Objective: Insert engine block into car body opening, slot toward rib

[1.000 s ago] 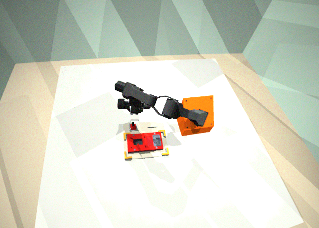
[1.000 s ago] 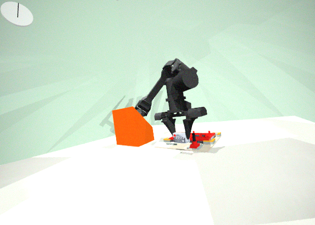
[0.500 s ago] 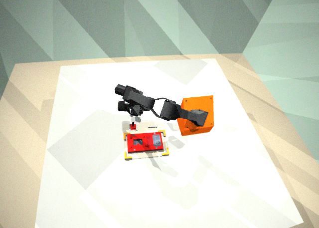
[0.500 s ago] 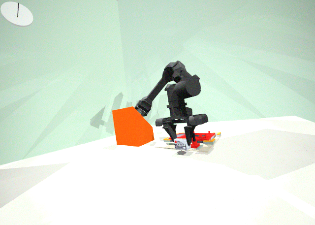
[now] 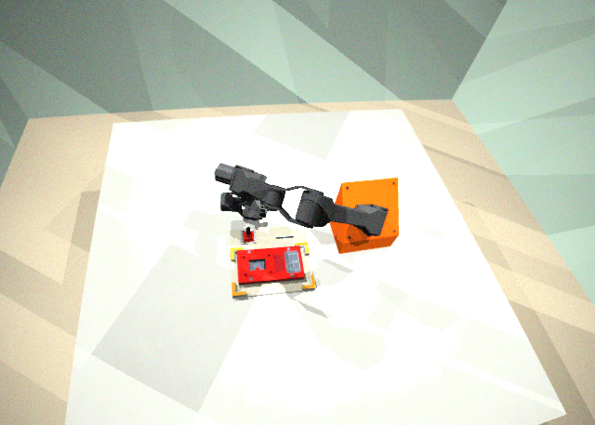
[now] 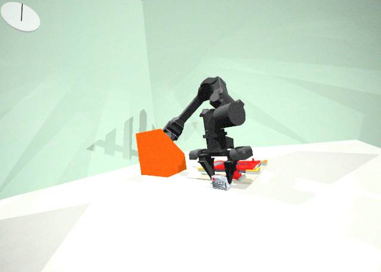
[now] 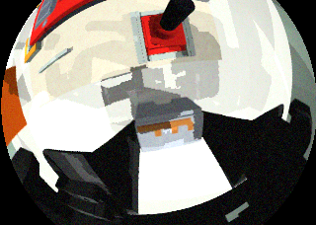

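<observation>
The engine block lies right at my gripper tip. From my gripper tip the other things lie so: black post (8 cm to the left, 2 cm above, 1 cm ahead).
</observation>
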